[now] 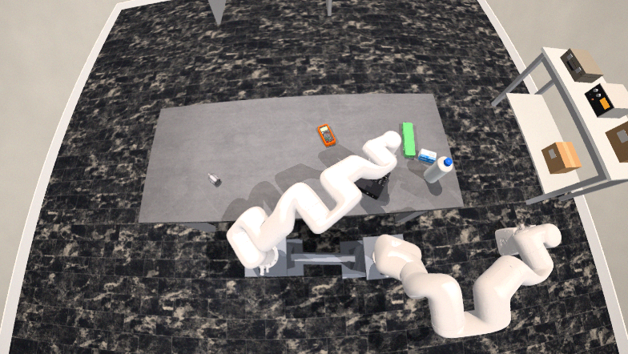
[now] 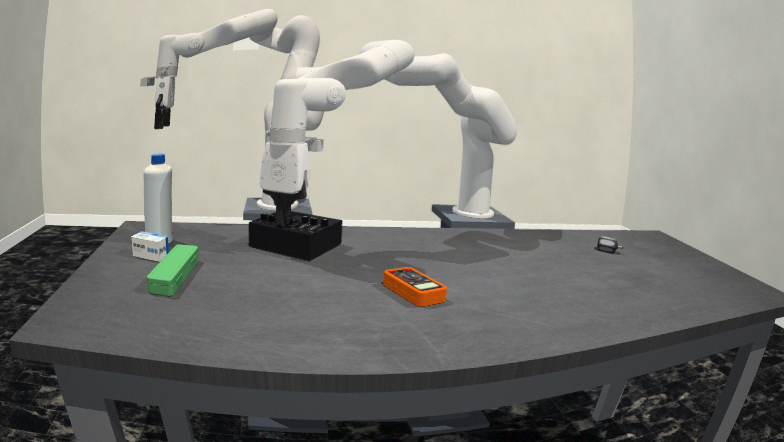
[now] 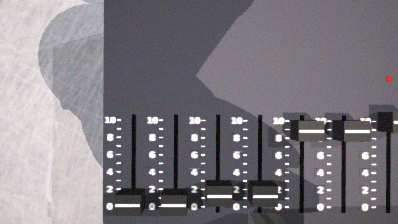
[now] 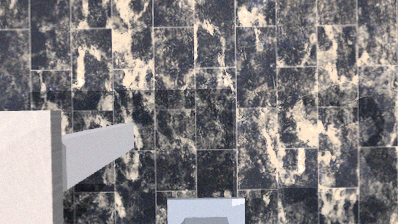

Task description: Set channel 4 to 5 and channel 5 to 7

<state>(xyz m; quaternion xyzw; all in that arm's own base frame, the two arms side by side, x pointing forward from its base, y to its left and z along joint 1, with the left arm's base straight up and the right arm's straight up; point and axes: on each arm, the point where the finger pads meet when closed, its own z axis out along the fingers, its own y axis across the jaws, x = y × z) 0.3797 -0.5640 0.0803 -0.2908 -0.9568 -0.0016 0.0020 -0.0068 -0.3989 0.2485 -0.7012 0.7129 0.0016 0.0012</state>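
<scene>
My left hand is 30 mm past the channel 3 fader, 20 mm above it and 10 mm to the left of it. Round my left hand: channel 2 fader (40 mm behind, 30 mm to the right, 20 mm below); channel 4 fader (20 mm below, 20 mm behind, 10 mm to the left); channel 5 fader (50 mm to the left, 40 mm behind, 20 mm below).
</scene>
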